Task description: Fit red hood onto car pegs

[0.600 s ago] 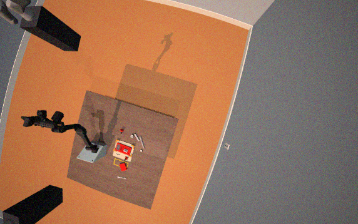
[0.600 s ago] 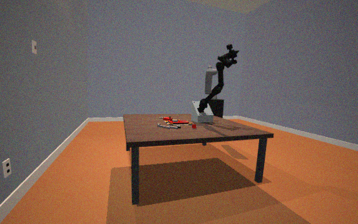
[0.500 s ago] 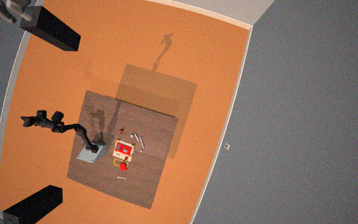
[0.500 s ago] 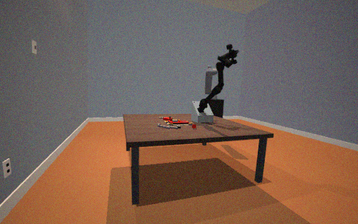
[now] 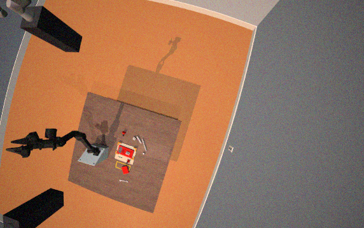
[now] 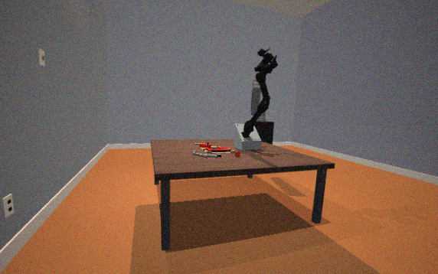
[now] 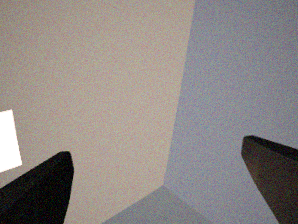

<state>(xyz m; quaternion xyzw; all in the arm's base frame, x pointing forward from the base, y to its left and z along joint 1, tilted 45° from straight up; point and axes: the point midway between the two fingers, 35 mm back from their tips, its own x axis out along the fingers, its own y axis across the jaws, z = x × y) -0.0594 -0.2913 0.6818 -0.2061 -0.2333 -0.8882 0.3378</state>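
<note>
The red hood lies 84 cm below my gripper tip, 49 cm to the right of it and 35 cm ahead of it. Round my gripper tip: small wrench 85 cm below, 65 cm to the right, 34 cm ahead.
</note>
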